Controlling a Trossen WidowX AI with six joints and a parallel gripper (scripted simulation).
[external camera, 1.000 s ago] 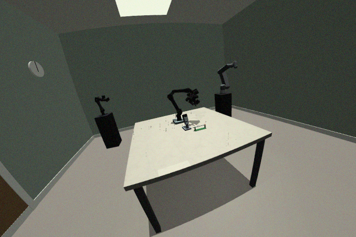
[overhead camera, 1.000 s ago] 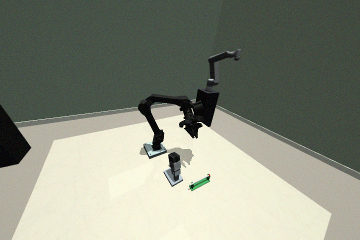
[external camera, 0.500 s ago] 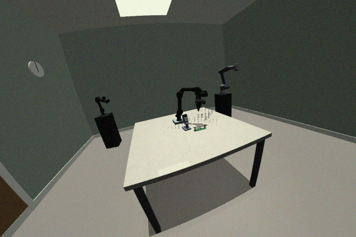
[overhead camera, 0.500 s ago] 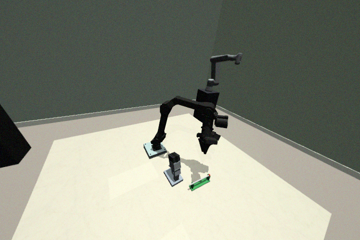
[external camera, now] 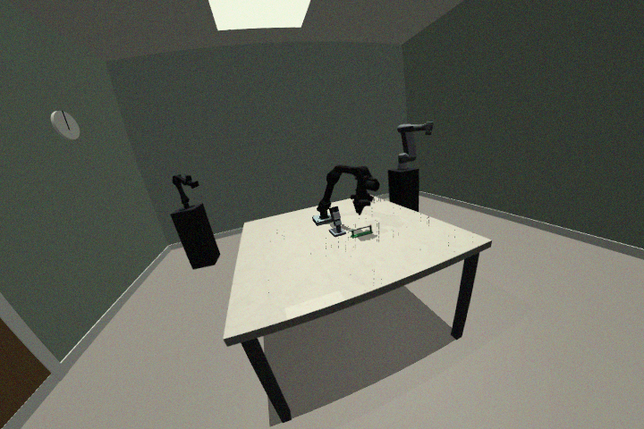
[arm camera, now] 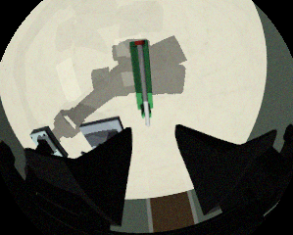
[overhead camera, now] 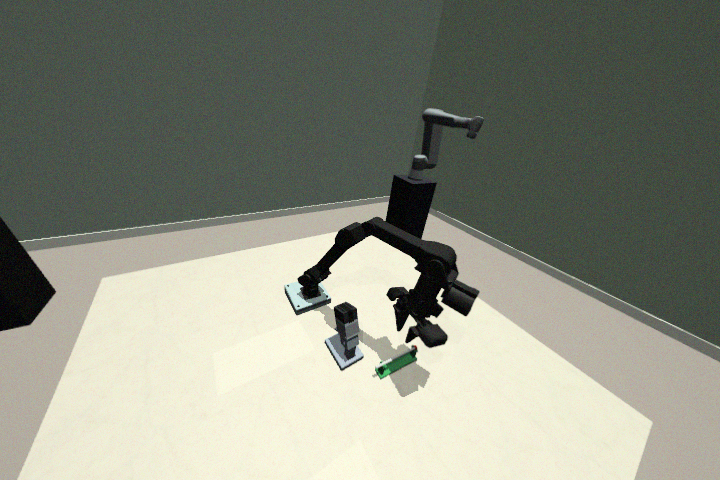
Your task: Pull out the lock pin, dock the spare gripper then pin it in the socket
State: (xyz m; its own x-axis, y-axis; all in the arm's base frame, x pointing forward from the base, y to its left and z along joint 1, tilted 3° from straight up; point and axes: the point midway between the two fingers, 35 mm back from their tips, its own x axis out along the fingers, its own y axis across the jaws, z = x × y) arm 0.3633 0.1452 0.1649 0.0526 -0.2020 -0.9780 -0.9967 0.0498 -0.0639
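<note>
Right now my gripper tip is 120 mm above the green cradle and 10 mm to the right of it. Also, from my gripper tip: spare gripper 110 mm to the right, 110 mm behind, 20 mm below; mount 110 mm to the right, 100 mm behind, 90 mm below.
</note>
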